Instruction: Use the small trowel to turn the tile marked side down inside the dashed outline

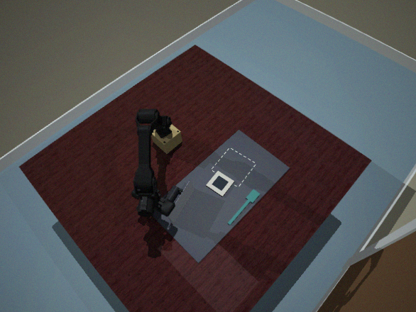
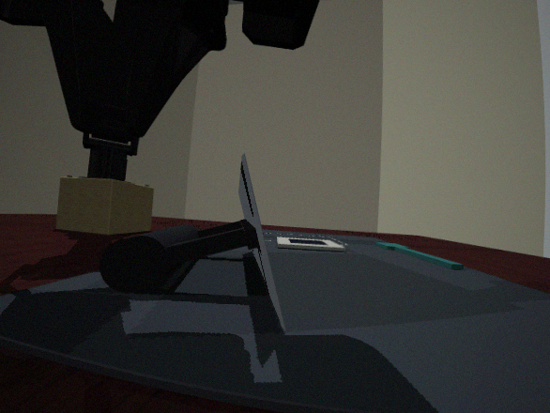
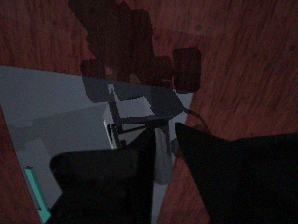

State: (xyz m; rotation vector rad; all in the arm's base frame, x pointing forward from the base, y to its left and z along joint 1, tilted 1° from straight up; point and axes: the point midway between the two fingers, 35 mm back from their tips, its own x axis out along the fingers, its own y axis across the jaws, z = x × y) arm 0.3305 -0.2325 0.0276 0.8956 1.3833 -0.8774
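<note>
My gripper tip is now 10 mm short of the trowel, 70 mm to the right of it and 60 mm above it. The rest, counted from my gripper tip: grey mat (60 mm ahead, 310 mm to the left, 100 mm below); then tile (40 mm ahead, 320 mm to the left, 80 mm below); then teal flat tool (190 mm ahead, 350 mm to the left, 80 mm below).
</note>
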